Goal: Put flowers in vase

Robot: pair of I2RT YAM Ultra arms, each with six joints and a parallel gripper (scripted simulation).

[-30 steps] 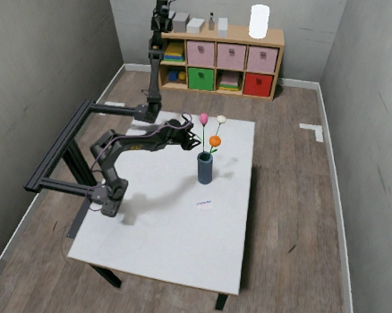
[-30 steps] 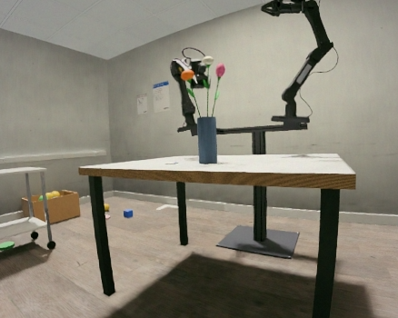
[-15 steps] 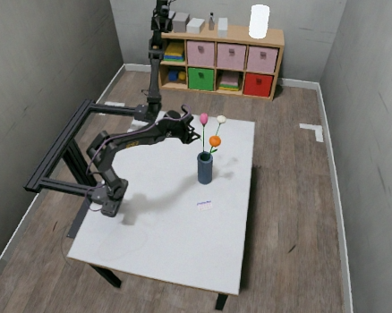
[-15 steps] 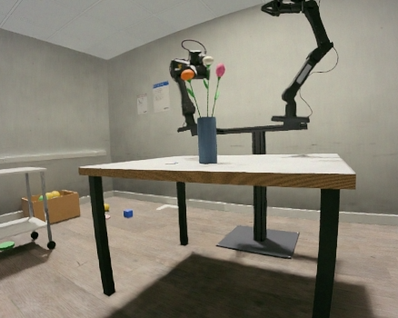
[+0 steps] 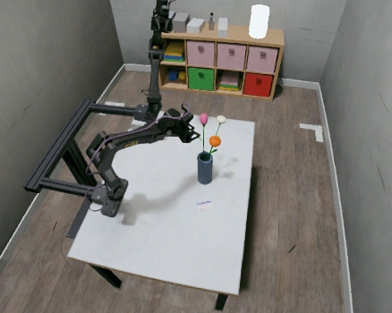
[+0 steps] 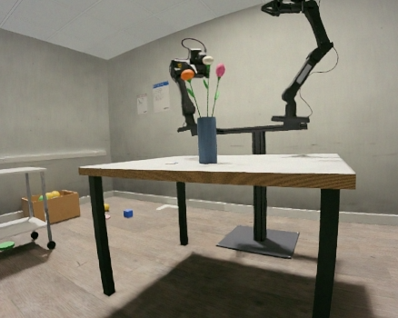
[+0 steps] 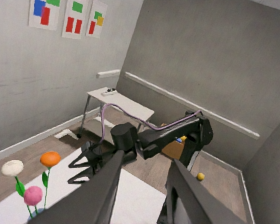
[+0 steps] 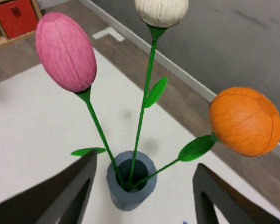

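My right hand is 9 cm to the right of the pink flower, 5 cm above it and 1 cm short of it. Round my right hand: orange flower 10 cm ahead, 6 cm below, 2 cm to the right; then white flower 11 cm ahead, 8 cm to the left, 3 cm below; then small printed card 43 cm below, 15 cm to the right, 7 cm ahead.
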